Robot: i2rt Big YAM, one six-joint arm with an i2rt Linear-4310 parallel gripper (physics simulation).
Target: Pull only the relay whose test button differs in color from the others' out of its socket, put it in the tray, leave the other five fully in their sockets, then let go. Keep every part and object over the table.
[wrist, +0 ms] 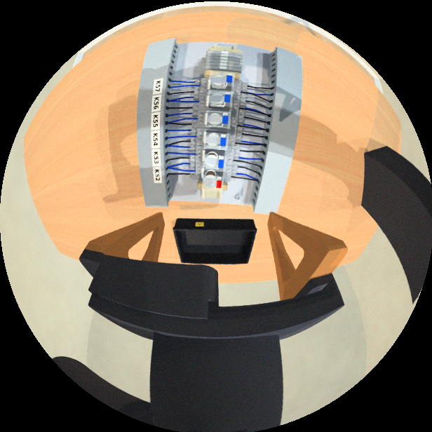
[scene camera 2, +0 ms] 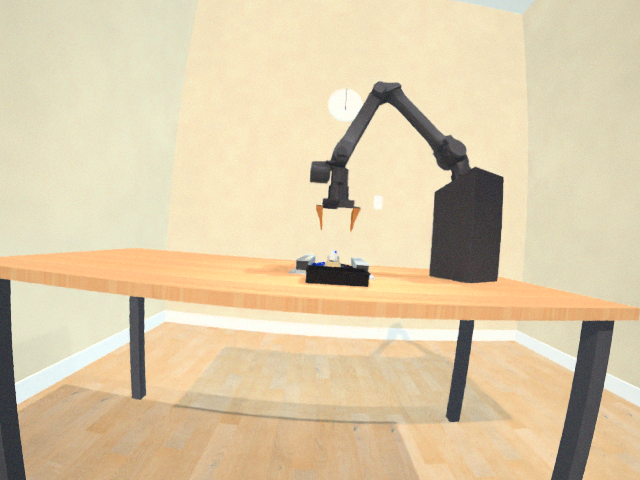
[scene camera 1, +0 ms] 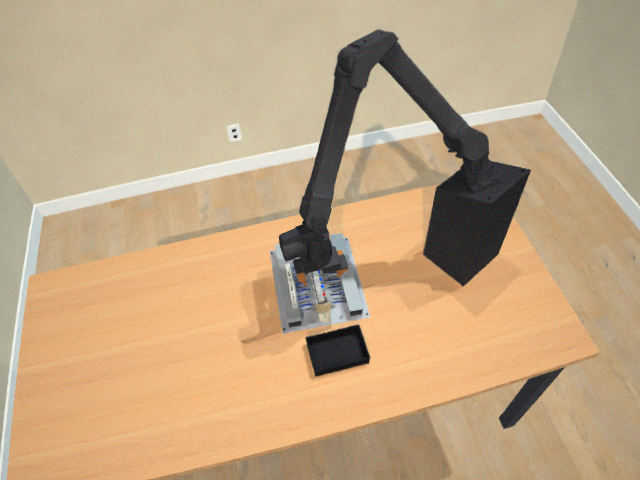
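Where they show: gripper, fingertip midpoint: (scene camera 2: 336, 230) (scene camera 1: 321, 280); arm's base at its link origin: (scene camera 2: 465, 184) (scene camera 1: 478, 180).
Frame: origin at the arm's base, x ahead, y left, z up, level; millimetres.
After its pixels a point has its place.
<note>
The relay with the red test button (scene camera 1: 321, 296) {x 483, y 62, z -282 mm} (wrist: 210, 179) sits in its socket at the tray end of the row, beside the label K52. The other relays (wrist: 216, 119) have blue buttons and sit in line behind it. The black tray (scene camera 1: 341, 366) {x 485, y 273, z -329 mm} (scene camera 2: 337, 275) {x 484, y 275, z -325 mm} (wrist: 215, 224) lies on the table just in front of the panel and looks empty. My gripper (scene camera 1: 321, 279) {x 477, y 54, z -208 mm} (scene camera 2: 336, 229) {x 477, y 54, z -208 mm} (wrist: 215, 217) is open, with nothing between its orange fingers. It points down, high above the relay panel in scene camera 2. The arm hides the panel's back part in scene camera 1.
Grey wire ducts (scene camera 1: 353, 295) {x 386, y 71, z -307 mm} (wrist: 155, 125) (wrist: 281, 130) stand along both sides of the relay row, with blue and black wires running to the sockets. A terminal block (wrist: 223, 61) is at the row's far end. The arm's black pedestal (scene camera 1: 465, 232) {x 54, y 77, z -121 mm} (scene camera 2: 465, 232) {x 46, y 96, z -183 mm} stands at the right.
</note>
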